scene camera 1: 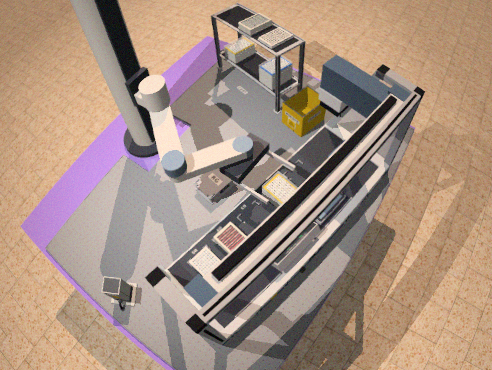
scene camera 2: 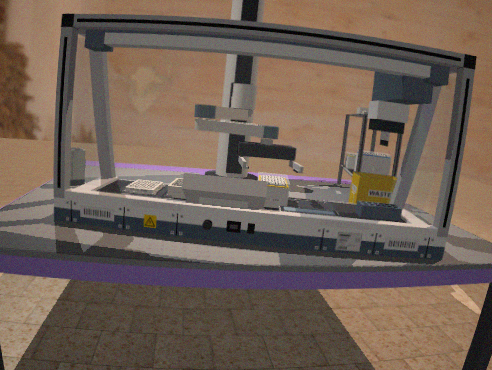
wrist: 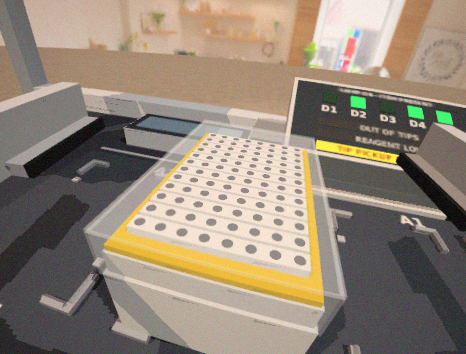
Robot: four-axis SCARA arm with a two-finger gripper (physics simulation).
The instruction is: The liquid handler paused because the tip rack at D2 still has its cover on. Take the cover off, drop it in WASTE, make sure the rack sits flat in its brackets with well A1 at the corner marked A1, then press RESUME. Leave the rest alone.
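Seen in the pictures: gripper, fingertip midpoint: [scene camera 1: 281,185] [scene camera 2: 273,167] [wrist: 251,121]; arm's base at its link origin: [scene camera 1: 148,135].
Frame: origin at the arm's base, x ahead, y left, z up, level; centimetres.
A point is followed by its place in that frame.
Observation:
The tip rack [scene camera 1: 280,188] @(z 13.9, x 69.6, y 2.7 cm) [scene camera 2: 273,192] [wrist: 235,205] @(z 14.0, x 67.2, y 3.1 cm) has a yellow rim and white top with rows of holes. A clear cover [wrist: 332,295] @(z 14.0, x 63.6, y 0.2 cm) encloses its upper part in the wrist view. Whether the rack sits flat and where its well A1 lies cannot be told. My gripper [scene camera 1: 267,177] [scene camera 2: 270,166] @(z 16.6, x 70.0, y 2.8 cm) [wrist: 251,121] @(z 16.6, x 70.0, y 2.8 cm) is open and empty above the rack, its fingers wide on either side and apart from the cover. The yellow WASTE bin [scene camera 1: 302,119] @(z 13.3, x 60.1, y 35.3 cm) [scene camera 2: 374,191] stands behind the deck. The status panel [wrist: 380,131] @(z 12.8, x 81.4, y -10.8 cm) shows D2 and D4 lit green and TIP PICKUP in yellow. RESUME cannot be made out.
The gantry beam [scene camera 1: 306,186] @(z 52.3, x 84.9, y -11.9 cm) [scene camera 2: 270,53] spans the deck. A red-striped plate [scene camera 1: 230,237] @(z 8.0, x 63.8, y -20.8 cm) and a white plate [scene camera 1: 204,260] [scene camera 2: 145,186] sit further along. A shelf rack [scene camera 1: 278,84] @(z 19.9, x 44.4, y 42.0 cm) stands behind the bin. An RG-marked box [scene camera 1: 214,180] @(z 6.4, x 44.3, y -4.7 cm) lies beside the deck.

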